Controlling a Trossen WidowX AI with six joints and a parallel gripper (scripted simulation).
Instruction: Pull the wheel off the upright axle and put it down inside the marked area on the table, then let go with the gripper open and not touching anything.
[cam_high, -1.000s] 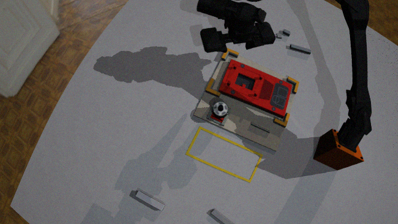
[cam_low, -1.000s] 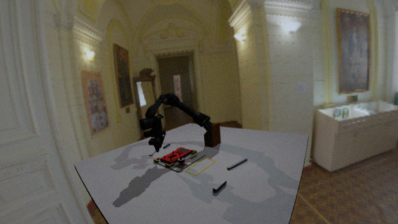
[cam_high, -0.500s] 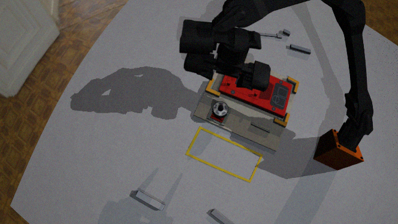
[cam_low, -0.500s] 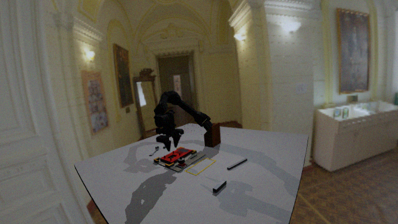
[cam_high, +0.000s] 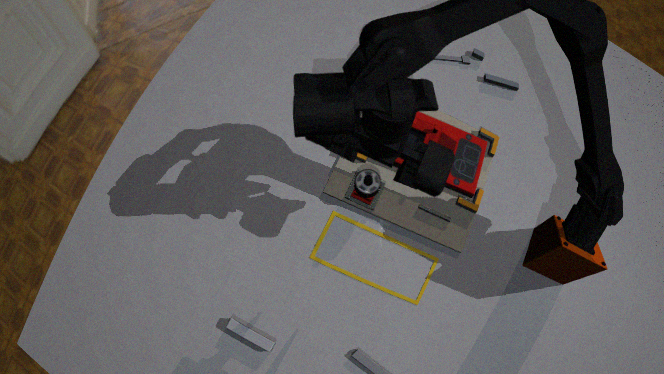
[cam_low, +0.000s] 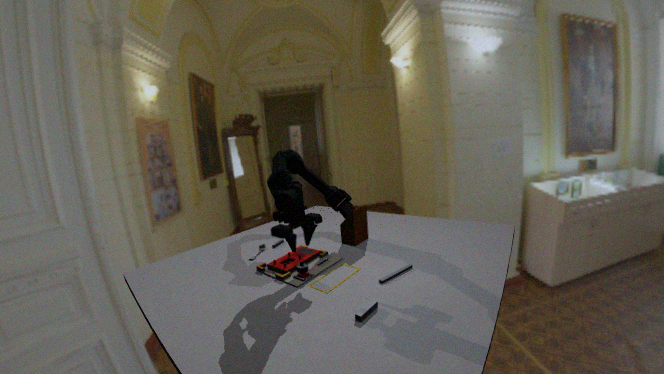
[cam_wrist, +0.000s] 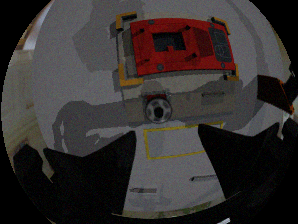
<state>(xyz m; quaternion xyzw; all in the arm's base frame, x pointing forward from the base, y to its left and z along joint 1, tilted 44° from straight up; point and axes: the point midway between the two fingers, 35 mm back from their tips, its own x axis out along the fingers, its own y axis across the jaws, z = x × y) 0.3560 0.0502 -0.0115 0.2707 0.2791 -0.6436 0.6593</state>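
The grey wheel is 10 mm ahead of my gripper tip and 70 mm below it.
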